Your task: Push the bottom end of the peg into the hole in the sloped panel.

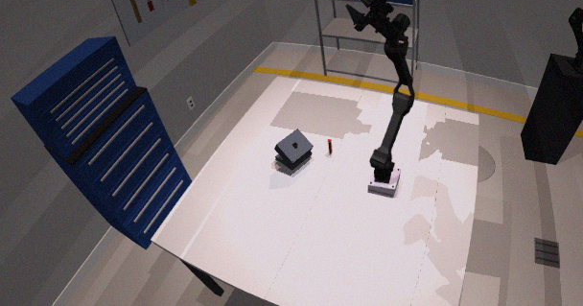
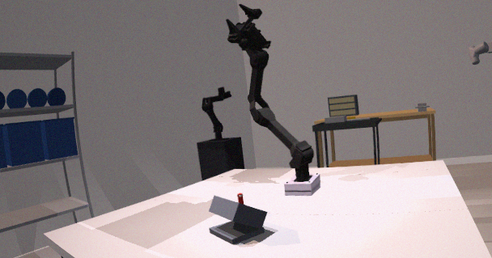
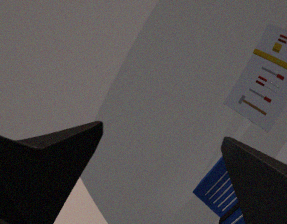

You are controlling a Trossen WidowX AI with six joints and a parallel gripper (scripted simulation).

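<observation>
The red peg is 13 cm ahead of my gripper tip, 2 cm to the left of it and 70 cm below it. Round my gripper tip: sloped panel 28 cm ahead, 9 cm to the left, 69 cm below.
</observation>
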